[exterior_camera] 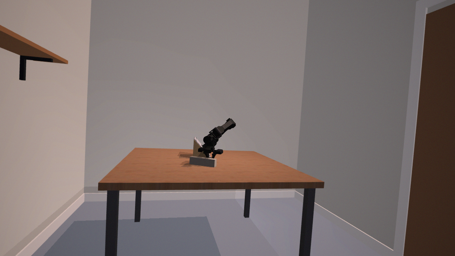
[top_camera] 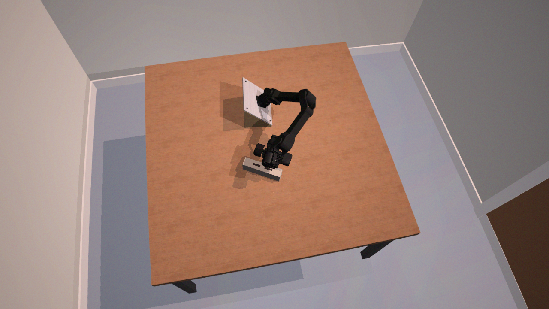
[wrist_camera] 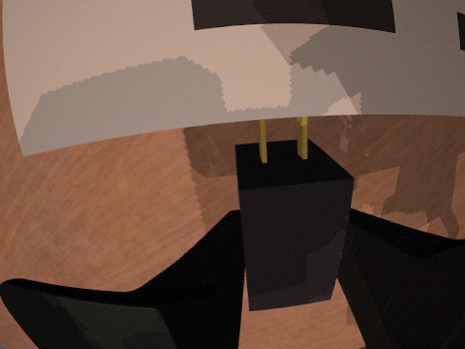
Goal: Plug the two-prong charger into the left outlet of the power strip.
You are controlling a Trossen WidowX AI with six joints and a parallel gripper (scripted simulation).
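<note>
The black two-prong charger is 20 mm ahead of my gripper tip, 10 mm to the right of it and 10 mm above it.
</note>
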